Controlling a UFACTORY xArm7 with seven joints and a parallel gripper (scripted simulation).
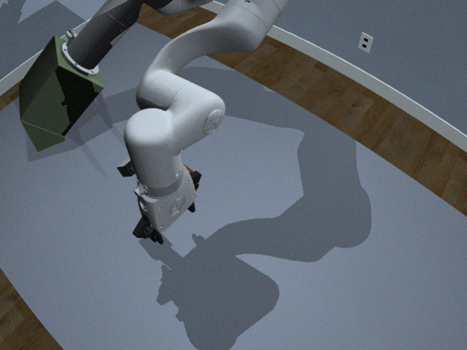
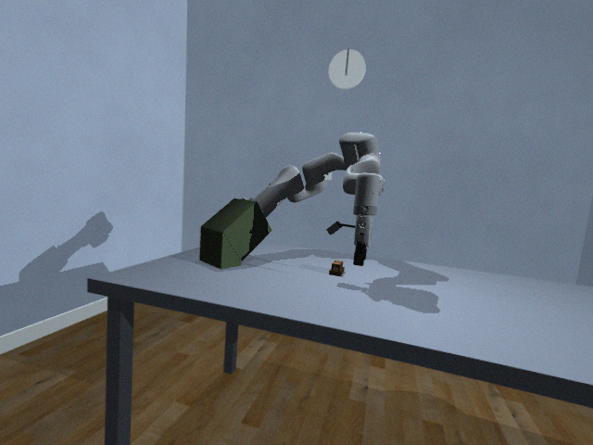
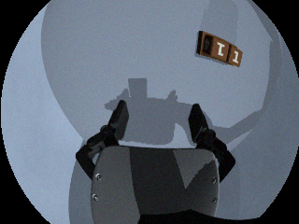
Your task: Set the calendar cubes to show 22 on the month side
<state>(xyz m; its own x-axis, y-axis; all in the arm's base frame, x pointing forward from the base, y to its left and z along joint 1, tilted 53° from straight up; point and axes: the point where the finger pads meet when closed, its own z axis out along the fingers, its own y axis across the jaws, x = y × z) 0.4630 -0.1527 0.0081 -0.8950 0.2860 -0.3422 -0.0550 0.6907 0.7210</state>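
Right now the brown cube is 9 cm behind my hand, 11 cm to the left of it and 6 cm below it. The rest, counted from my hand: brown tray 10 cm behind, 10 cm to the left, 8 cm below.
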